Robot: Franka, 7 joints.
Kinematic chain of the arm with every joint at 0, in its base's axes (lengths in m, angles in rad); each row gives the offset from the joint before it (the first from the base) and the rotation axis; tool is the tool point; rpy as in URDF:
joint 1: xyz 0 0 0.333 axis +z
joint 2: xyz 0 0 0 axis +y
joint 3: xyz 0 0 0.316 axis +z
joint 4: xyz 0.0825 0 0 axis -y
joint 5: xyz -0.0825 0 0.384 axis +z
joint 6: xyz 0 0 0 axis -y
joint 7: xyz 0.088 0 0 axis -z
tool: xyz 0 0 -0.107 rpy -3.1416 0 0
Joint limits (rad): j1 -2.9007..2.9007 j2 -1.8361..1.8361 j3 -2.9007..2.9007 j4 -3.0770..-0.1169 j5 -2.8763..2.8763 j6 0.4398..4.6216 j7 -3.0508..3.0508
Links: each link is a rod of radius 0.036 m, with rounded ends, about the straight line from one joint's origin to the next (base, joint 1, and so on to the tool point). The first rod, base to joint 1, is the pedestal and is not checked.
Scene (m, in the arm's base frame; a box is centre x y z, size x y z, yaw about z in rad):
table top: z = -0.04
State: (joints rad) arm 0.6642 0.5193 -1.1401 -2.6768 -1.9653 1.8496 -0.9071
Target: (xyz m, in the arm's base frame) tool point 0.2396 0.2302 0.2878
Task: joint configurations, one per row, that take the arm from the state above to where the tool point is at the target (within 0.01 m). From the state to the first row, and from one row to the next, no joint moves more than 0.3 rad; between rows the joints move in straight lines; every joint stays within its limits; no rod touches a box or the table.
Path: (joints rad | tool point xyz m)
1: 0.8221 0.2869 -0.9508 -2.7421 -1.9599 1.8696 -0.9071 | 0.3433 -0.1446 0.1901
2: 0.9801 0.0544 -0.7615 -2.8075 -1.9544 1.8896 -0.9071 | 0.3536 0.0034 0.2007
3: 1.1380 -0.1780 -0.5722 -2.8728 -1.9490 1.9096 -0.9071 | 0.3155 0.1349 0.2370
4: 1.2960 -0.4105 -0.3829 -2.9381 -1.9435 1.9296 -0.9071 | 0.2396 0.2302 0.2878

